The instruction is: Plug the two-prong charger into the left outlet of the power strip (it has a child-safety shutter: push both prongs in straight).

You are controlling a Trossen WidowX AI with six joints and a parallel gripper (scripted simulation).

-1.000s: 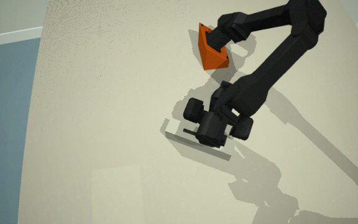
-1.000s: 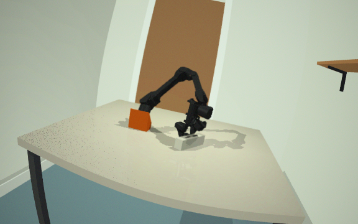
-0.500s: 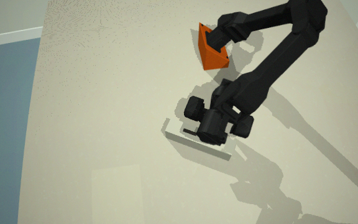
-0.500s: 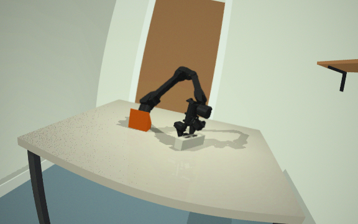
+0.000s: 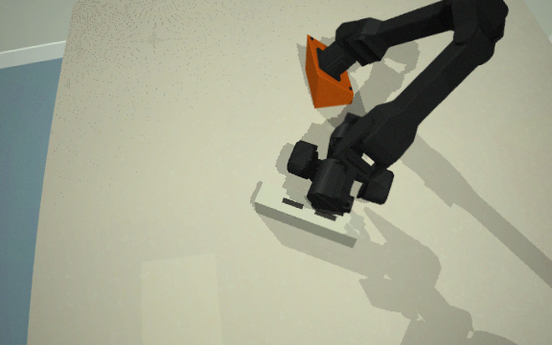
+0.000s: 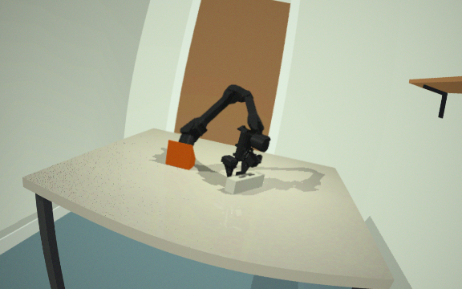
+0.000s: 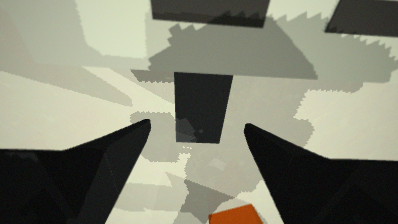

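My gripper tip is now 4 cm short of the dark two-prong charger, 2 cm to the left of it and 1 cm below it.
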